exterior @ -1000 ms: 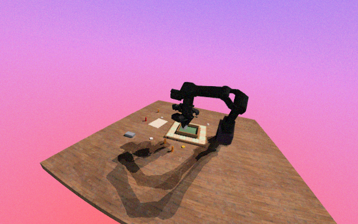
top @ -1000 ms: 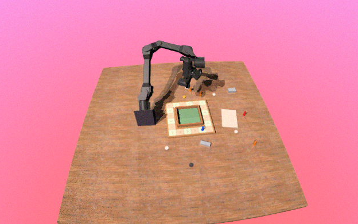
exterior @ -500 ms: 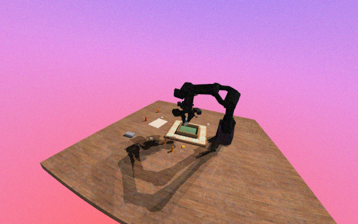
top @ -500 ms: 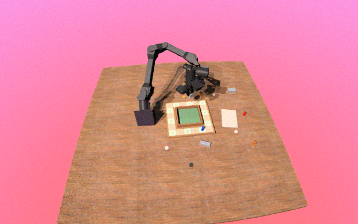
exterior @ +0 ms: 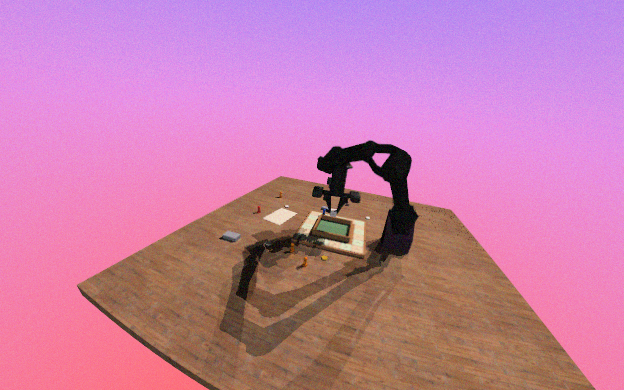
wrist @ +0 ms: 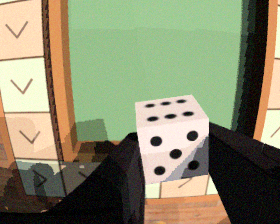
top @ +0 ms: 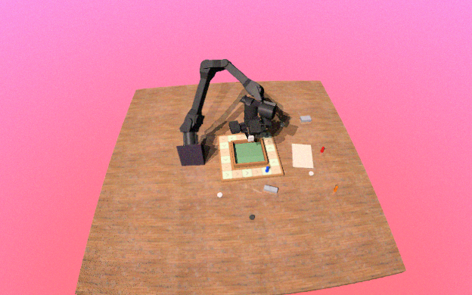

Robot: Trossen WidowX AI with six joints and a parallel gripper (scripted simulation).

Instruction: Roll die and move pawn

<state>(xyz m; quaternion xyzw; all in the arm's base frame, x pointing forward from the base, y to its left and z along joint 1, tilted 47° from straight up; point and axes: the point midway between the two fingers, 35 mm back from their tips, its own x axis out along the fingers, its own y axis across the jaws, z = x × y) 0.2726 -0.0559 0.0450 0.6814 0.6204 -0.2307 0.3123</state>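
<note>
The blue pawn is 50 mm ahead of my gripper tip, 140 mm to the right of it and 70 mm below it. The rest, counted from my gripper tip: grey block 50 mm ahead, 230 mm to the right, 90 mm below; then die right at my gripper tip; then yellow disc 170 mm to the left, 100 mm below.
</note>
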